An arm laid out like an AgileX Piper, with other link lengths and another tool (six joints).
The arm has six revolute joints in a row. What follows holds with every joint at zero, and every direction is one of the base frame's. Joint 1 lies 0.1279 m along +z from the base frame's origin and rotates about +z. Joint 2 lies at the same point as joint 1 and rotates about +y. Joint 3 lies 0.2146 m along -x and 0.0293 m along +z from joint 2 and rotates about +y. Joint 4 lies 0.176 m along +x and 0.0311 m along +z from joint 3 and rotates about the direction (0.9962, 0, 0.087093). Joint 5 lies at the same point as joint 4 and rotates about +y. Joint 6 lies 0.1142 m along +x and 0.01 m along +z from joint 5 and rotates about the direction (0.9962, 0, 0.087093). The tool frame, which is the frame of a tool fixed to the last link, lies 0.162 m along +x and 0.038 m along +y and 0.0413 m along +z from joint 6; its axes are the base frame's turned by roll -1.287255, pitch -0.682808 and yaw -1.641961 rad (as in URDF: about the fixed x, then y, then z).
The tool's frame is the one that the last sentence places.
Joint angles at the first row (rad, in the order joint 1, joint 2, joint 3, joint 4, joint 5, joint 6):
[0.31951 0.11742 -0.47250 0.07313 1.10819 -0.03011]
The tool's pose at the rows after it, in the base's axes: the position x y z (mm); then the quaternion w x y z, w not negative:
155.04 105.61 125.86 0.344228 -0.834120 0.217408 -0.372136
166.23 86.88 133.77 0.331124 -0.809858 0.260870 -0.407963
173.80 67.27 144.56 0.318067 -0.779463 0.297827 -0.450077
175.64 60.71 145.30 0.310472 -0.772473 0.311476 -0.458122
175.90 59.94 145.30 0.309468 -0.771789 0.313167 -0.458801
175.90 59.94 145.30 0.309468 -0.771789 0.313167 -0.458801
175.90 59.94 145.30 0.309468 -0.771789 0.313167 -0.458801
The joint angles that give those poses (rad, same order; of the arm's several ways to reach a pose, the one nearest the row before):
[0.29289 0.10308 -0.47252 0.07405 1.10822 -0.03017]
[0.17543 0.05926 -0.47253 0.07494 1.10824 -0.02928]
[0.06067 -0.00694 -0.47251 0.07505 1.11229 -0.02940]
[0.02307 -0.01593 -0.47250 0.07503 1.11565 -0.02938]
[0.01869 -0.01596 -0.47251 0.07503 1.11569 -0.02938]
[0.01869 -0.01596 -0.47251 0.07503 1.11569 -0.02938]
[0.01869 -0.01596 -0.47251 0.07503 1.11569 -0.02938]

